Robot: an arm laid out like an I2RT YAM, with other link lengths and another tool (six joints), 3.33 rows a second.
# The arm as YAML. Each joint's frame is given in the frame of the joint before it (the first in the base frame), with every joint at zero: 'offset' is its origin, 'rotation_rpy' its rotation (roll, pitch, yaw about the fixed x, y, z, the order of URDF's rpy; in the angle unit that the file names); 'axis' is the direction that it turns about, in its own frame. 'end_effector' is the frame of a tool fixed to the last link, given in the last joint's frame.
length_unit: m
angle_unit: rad
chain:
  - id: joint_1
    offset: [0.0, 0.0, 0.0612]
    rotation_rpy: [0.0, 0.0, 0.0]
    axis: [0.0, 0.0, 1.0]
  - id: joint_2
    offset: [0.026, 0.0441, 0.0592]
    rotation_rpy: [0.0, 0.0, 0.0]
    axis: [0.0, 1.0, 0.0]
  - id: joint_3
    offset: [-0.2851, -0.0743, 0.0]
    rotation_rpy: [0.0, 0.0, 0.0]
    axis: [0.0, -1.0, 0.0]
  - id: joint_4
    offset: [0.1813, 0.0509, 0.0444]
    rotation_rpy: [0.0, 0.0, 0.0]
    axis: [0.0, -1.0, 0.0]
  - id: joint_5
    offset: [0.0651, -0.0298, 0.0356]
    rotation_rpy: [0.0, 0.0, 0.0]
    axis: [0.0, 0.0, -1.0]
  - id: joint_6
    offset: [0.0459, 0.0, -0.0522]
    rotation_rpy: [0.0, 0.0, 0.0]
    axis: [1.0, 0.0, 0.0]
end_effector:
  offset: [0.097, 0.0, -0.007]
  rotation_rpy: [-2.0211, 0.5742, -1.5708]
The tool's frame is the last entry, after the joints.
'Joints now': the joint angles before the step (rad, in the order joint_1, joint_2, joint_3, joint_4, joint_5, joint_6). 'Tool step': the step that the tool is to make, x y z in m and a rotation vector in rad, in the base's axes. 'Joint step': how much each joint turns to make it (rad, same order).
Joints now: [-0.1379 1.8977 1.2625 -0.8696 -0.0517 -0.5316]
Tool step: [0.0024 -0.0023 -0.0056 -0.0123 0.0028 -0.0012]
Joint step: [-0.0005 0.0172 -0.0059 0.0220 0.0126 -0.0001]
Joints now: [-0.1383 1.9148 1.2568 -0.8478 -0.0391 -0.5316]
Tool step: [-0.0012 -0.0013 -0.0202 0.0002 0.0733 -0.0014]
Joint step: [-0.0001 0.0778 -0.0004 0.0057 0.0099 0.0010]
